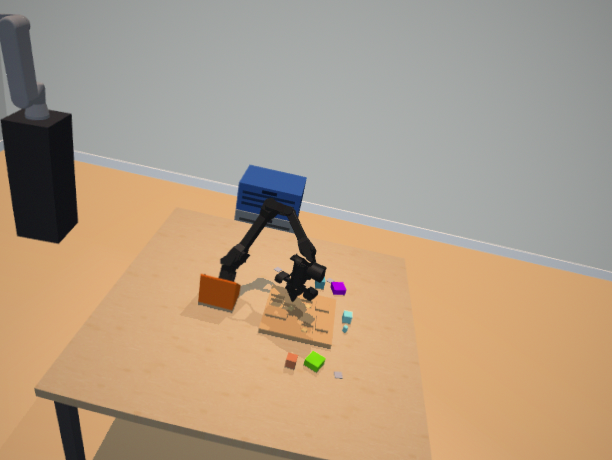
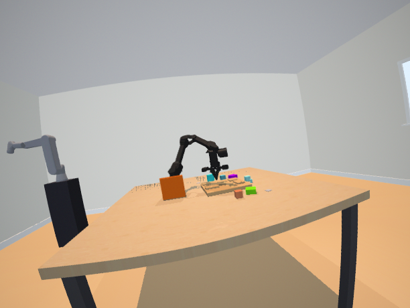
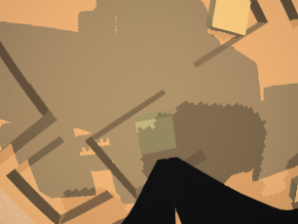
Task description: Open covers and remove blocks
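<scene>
Now: the wooden puzzle board 3 cm below my gripper tip, 3 cm ahead of it and 1 cm to the right of it. From my gripper tip the other things lie so: blue-teal cube (21 cm to the left, 13 cm ahead, 3 cm below); purple block (21 cm ahead, 20 cm to the left, 4 cm below); light cyan block (25 cm ahead, 4 cm below).
</scene>
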